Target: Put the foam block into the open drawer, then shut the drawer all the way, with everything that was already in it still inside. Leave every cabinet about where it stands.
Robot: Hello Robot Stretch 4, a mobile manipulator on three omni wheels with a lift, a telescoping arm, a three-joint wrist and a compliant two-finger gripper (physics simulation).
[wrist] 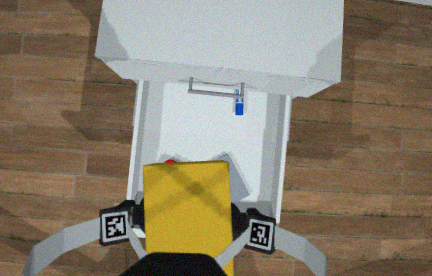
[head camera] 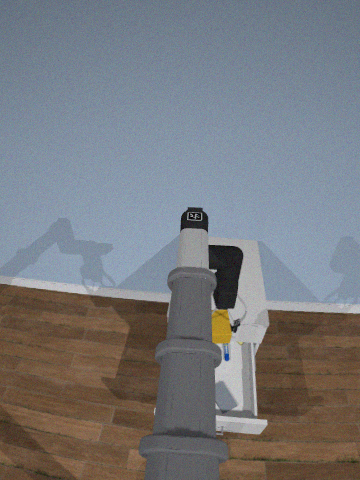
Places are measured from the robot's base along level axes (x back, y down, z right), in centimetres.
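Pixels of known places: hand at its tool point: [wrist: 191,214] [head camera: 217,330].
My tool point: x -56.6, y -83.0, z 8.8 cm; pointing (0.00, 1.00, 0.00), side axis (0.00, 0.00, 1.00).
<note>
Behind a point stands the place of what it marks.
My gripper [wrist: 189,216] {x -56.6, y -83.0, z 8.8 cm} [head camera: 220,324] {x -56.6, y -83.0, z 8.8 cm} is shut on the yellow foam block [wrist: 187,192] {x -59.2, y -87.3, z 8.7 cm} [head camera: 221,334] {x -52.4, y -87.3, z 9.2 cm}, with a fingertip on each side. The block is held above the open drawer [wrist: 275,145] {x -63.8, y -36.4, z 28.1 cm} [head camera: 254,382] {x -58.7, y -42.5, z 28.4 cm}; in the wrist view it covers part of the drawer's front end. Inside the drawer lie a blue and white stick [wrist: 239,106] {x -73.4, y -38.4, z 18.1 cm} [head camera: 226,353] {x -74.3, y -38.2, z 18.1 cm} and a grey flat shape [wrist: 236,177] {x -55.4, y -37.4, z 18.0 cm} [head camera: 225,397] {x -54.0, y -37.4, z 16.8 cm}, object or shadow unclear. A red thing [wrist: 170,161] {x -58.9, y -38.6, z 1.3 cm} shows partly past the block. A small yellow bit [head camera: 240,343] {x -80.6, y -37.2, z 25.3 cm} shows near the cabinet. The arm hides the drawer's left side in the head view.
The white cabinet [wrist: 225,35] {x -81.5, y -61.8, z 12.5 cm} [head camera: 255,285] {x -96.2, y -61.8, z 29.9 cm} stands behind the drawer, near the blue wall [head camera: 180,125] {x -137.5, y -121.5, z -8.0 cm}. A grey bar handle [wrist: 215,93] {x -73.1, y -54.0, z 11.4 cm} sticks out from its front above the drawer. Wooden floor [wrist: 360,165] {x -57.5, y 2.7, z 75.5 cm} [head camera: 65,360] {x -83.5, y 2.6, z -75.4 cm} lies on both sides.
</note>
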